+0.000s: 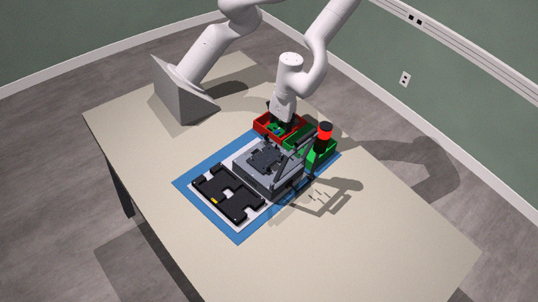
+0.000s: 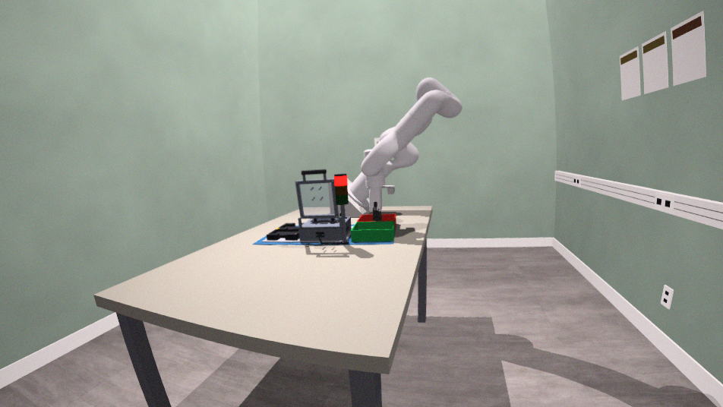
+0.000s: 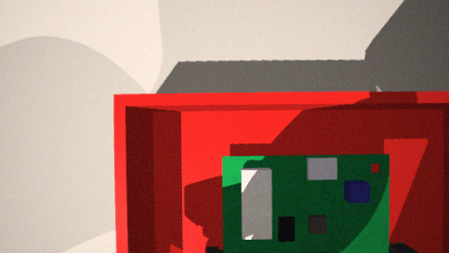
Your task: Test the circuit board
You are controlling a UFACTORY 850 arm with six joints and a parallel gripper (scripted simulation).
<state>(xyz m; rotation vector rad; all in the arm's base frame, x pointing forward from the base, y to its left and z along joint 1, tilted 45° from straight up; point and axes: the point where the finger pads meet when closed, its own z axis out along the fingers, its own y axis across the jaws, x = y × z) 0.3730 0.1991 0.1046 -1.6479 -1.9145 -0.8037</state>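
The red bin lies 1 cm below my hand. Also, from my hand: black latch part: 13 cm to the right, 6 cm ahead, 6 cm above; green bin: 15 cm ahead, 2 cm to the left, 1 cm below; green circuit board: 1 cm below.
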